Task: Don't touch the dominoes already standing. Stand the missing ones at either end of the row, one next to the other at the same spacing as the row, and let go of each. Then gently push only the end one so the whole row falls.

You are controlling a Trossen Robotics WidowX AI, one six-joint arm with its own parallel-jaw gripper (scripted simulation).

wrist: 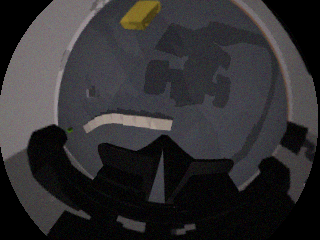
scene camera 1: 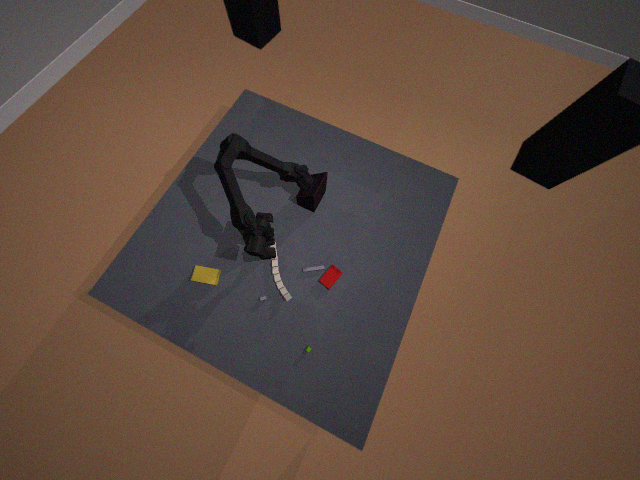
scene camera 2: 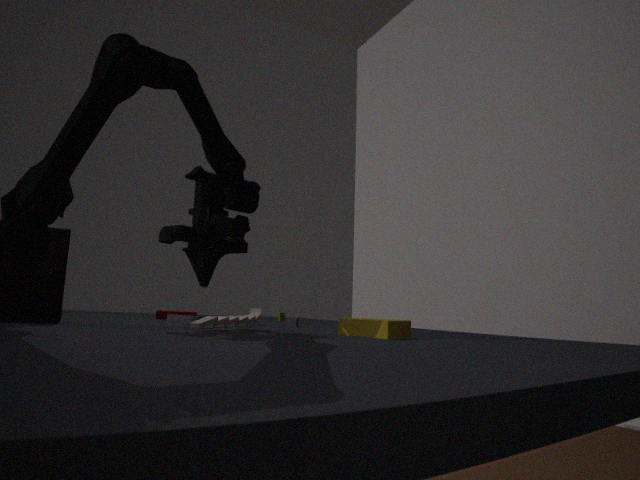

Labels:
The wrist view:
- my gripper: 164, 137
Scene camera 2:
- my gripper: 204, 286
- yellow block: 384, 328

